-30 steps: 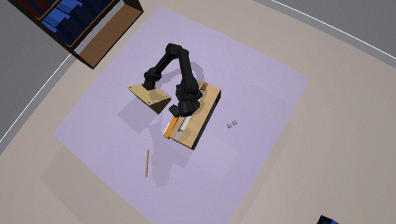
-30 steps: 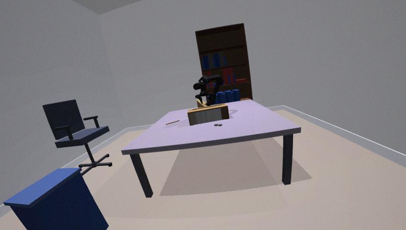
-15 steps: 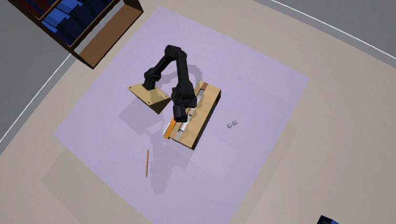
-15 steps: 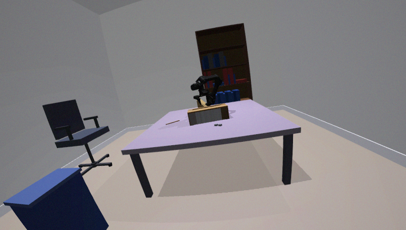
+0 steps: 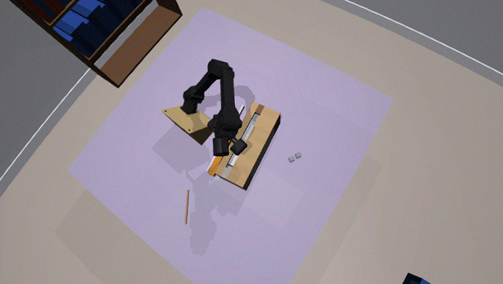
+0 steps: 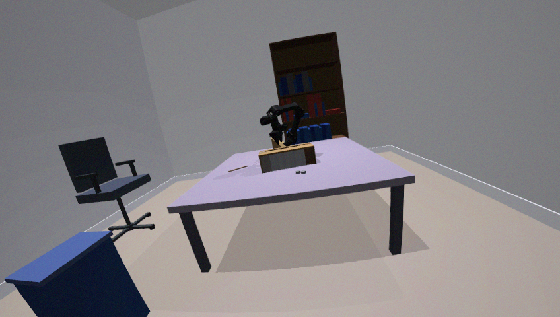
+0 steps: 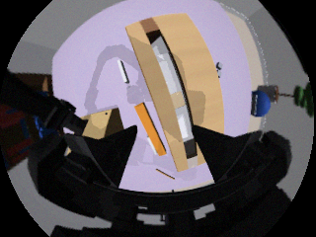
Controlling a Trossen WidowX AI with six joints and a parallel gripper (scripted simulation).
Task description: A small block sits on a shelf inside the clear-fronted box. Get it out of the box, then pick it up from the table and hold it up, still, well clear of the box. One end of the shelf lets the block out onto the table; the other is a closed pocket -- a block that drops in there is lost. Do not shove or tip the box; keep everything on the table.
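My gripper tip is now 10 cm above the wooden box, 4 cm to the right of it and 2 cm short of it. The rest, counted from my gripper tip: orange bar 15 cm below, 7 cm to the right, 4 cm behind; then thin wooden stick 37 cm to the right, 16 cm below, 1 cm ahead.
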